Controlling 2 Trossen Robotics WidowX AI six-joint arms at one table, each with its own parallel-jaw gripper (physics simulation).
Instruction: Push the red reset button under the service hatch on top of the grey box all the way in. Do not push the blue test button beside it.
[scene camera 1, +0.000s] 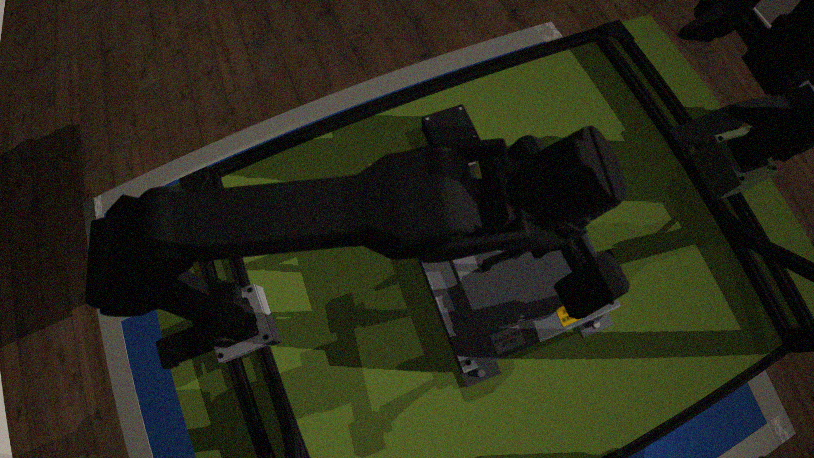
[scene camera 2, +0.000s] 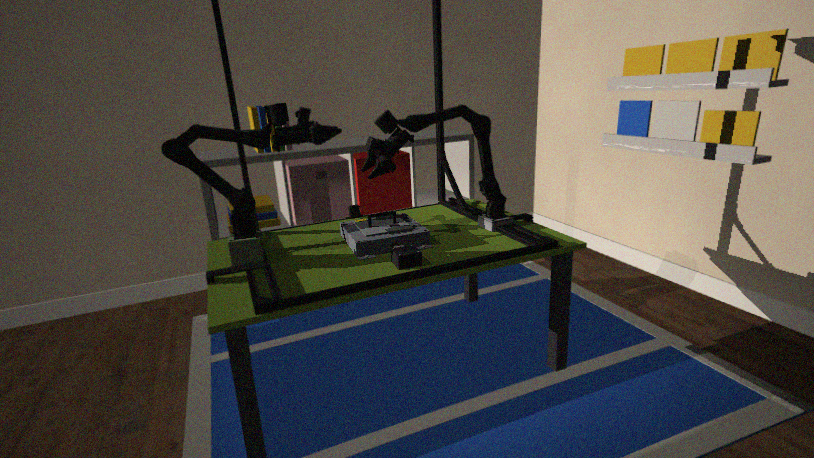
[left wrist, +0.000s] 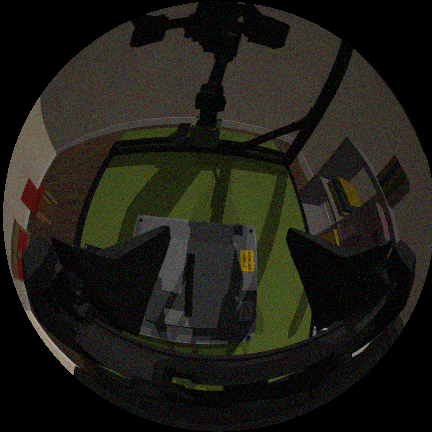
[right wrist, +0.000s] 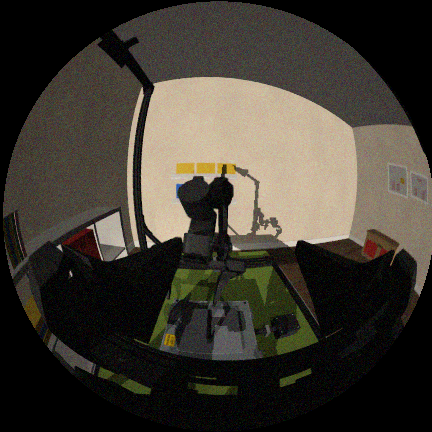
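Observation:
The grey box (scene camera 1: 515, 281) (scene camera 2: 370, 246) (left wrist: 214, 300) (right wrist: 235, 342) stands on the green table under heavy shadow. Its service hatch appears shut, with a black handle (left wrist: 189, 285) (right wrist: 210, 325) on top. The red reset button and the blue test button do not show; the hatch hides the area under it. My left gripper (scene camera 2: 370, 170) (left wrist: 230, 233) is open and empty, high above the box and pointing down at a slant. The left arm covers part of the box in scene camera 1. My right gripper (scene camera 1: 684, 82) (scene camera 2: 339, 131) (right wrist: 241, 245) is open and empty, raised away from the box.
A small black block (scene camera 1: 451, 128) (scene camera 2: 407, 257) (right wrist: 286, 325) stands beside the box. A yellow label (scene camera 1: 567, 316) (left wrist: 247, 261) (right wrist: 170, 340) lies near the box's edge. Dark frame rails run along the table edges, and a tall post (scene camera 2: 437, 85) rises behind the table.

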